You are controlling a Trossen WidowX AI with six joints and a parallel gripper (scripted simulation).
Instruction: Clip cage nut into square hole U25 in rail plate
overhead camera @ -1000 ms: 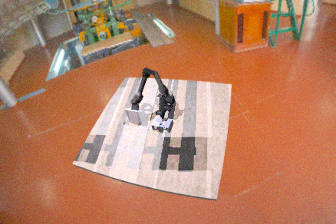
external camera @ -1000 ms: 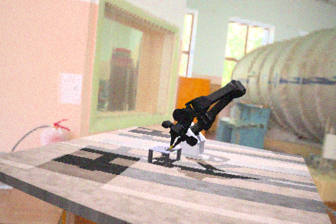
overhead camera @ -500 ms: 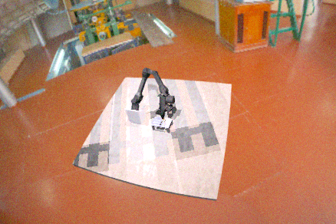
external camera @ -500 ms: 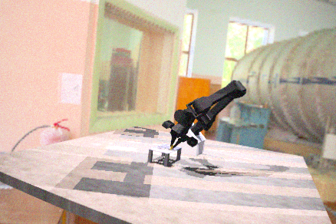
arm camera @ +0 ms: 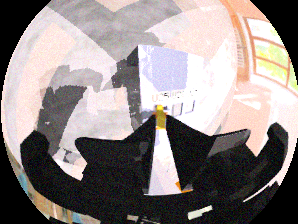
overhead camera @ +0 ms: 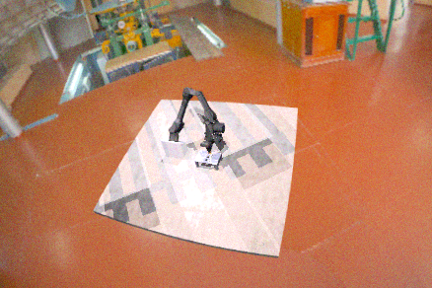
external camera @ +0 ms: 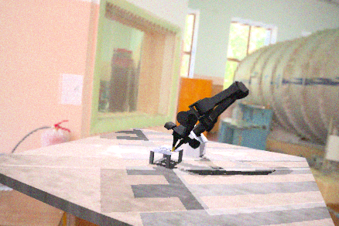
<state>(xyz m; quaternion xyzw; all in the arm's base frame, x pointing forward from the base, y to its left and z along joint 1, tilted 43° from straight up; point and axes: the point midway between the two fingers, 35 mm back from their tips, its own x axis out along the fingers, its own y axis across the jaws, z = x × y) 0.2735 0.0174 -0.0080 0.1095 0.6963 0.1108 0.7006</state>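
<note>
My gripper tip is 1 cm above the small yellow cage nut. The rest, counted from my gripper tip: label (3 cm to the right, 2 cm ahead, 1 cm below).
</note>
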